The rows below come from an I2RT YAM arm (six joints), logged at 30 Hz.
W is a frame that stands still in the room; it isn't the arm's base.
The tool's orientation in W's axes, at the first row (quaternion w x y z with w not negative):
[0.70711 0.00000 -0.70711 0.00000]
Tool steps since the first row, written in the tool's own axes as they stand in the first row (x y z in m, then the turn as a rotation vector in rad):
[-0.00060 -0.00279 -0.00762 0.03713 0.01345 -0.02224]
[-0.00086 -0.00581 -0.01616 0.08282 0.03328 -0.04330]
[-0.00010 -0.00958 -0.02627 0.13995 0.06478 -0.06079]
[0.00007 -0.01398 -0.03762 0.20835 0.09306 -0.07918]
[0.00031 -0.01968 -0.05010 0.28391 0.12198 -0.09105]
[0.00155 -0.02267 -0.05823 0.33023 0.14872 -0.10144]
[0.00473 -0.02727 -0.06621 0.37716 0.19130 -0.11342]
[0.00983 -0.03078 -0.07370 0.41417 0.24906 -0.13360]
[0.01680 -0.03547 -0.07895 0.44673 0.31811 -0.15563]
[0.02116 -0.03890 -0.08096 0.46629 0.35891 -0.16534]
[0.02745 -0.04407 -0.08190 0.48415 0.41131 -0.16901]
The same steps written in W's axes. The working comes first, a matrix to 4 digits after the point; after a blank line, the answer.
The tool's axes in the first row as the columns of a matrix, in W's axes (used below as rounded here):
[0.0000 0.0000 -1.0000]
[0.0000 1.0000 0.0000]
[1.0000 0.0000 0.0000]

[0.00762 -0.00279 -0.00060 0.02224 0.01345 0.03713]
[0.01616 -0.00581 -0.00086 0.04330 0.03328 0.08282]
[0.02627 -0.00958 -0.00010 0.06079 0.06478 0.13995]
[0.03762 -0.01398 0.00007 0.07918 0.09306 0.20835]
[0.05010 -0.01968 0.00031 0.09105 0.12198 0.28391]
[0.05823 -0.02267 0.00155 0.10144 0.14872 0.33023]
[0.06621 -0.02727 0.00473 0.11342 0.19130 0.37716]
[0.07370 -0.03078 0.00983 0.13360 0.24906 0.41417]
[0.07895 -0.03547 0.01680 0.15563 0.31811 0.44673]
[0.08096 -0.03890 0.02116 0.16534 0.35891 0.46629]
[0.08190 -0.04407 0.02745 0.16901 0.41131 0.48415]

